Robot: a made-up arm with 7 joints. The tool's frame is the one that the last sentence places.
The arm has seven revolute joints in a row. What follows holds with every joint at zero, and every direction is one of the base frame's. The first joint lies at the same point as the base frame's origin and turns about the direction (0, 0.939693, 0.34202). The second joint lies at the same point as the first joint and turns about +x. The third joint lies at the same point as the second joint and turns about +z. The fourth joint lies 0.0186 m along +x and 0.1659 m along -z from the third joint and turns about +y. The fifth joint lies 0.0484 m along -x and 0.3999 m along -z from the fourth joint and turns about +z. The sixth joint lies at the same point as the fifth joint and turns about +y. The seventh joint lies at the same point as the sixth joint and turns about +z. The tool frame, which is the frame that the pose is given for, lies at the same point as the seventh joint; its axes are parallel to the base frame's.
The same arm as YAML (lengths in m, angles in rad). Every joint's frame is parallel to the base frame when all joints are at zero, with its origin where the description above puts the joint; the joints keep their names.
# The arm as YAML. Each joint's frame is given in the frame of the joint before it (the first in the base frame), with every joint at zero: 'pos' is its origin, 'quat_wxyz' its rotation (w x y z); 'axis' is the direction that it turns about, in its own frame. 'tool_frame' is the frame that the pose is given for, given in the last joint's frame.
length_unit: m
angle_unit: rad
joints:
  - joint: joint 1
    pos: [0.0, 0.0, 0.0]
    quat_wxyz: [1.0, 0.0, 0.0, 0.0]
    axis: [0.0, 0.9397, 0.342]
  - joint: joint 2
    pos: [0.0, 0.0, 0.0]
    quat_wxyz: [1.0, 0.0, 0.0, 0.0]
    axis: "+x"
  - joint: joint 3
    pos: [0.0, 0.0, 0.0]
    quat_wxyz: [1.0, 0.0, 0.0, 0.0]
    axis: "+z"
  - joint: joint 4
    pos: [0.0186, 0.0, -0.1659]
    quat_wxyz: [1.0, 0.0, 0.0, 0.0]
    axis: "+y"
  - joint: joint 5
    pos: [-0.0484, 0.0, -0.3999]
    quat_wxyz: [1.0, 0.0, 0.0, 0.0]
    axis: "+z"
  - joint: joint 6
    pos: [0.0, 0.0, 0.0]
    quat_wxyz: [1.0, 0.0, 0.0, 0.0]
    axis: "+y"
  - joint: joint 7
    pos: [0.0, 0.0, 0.0]
    quat_wxyz: [1.0, 0.0, 0.0, 0.0]
    axis: "+z"
tool_frame:
  pos: [0.0, 0.0, 0.0]
  quat_wxyz: [1.0, 0.0, 0.0, 0.0]

